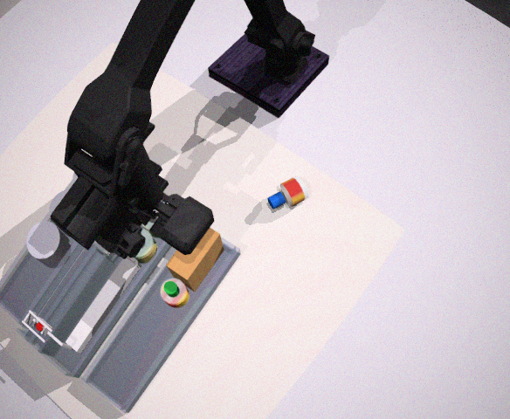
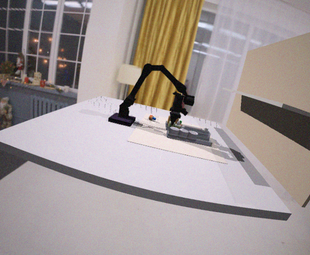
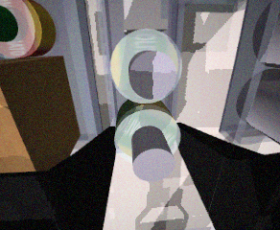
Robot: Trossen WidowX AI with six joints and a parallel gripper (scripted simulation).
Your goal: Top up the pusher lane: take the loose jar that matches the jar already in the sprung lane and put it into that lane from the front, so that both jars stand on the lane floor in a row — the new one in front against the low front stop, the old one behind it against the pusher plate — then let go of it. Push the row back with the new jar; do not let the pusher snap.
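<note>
Now: gripper tip 20 mm short of the orange box and 80 mm to the right of it. Also, from my gripper tip: red mark (230 mm ahead, 50 mm to the right, 30 mm above); grey rack (140 mm ahead, 30 mm to the right, 20 mm below).
</note>
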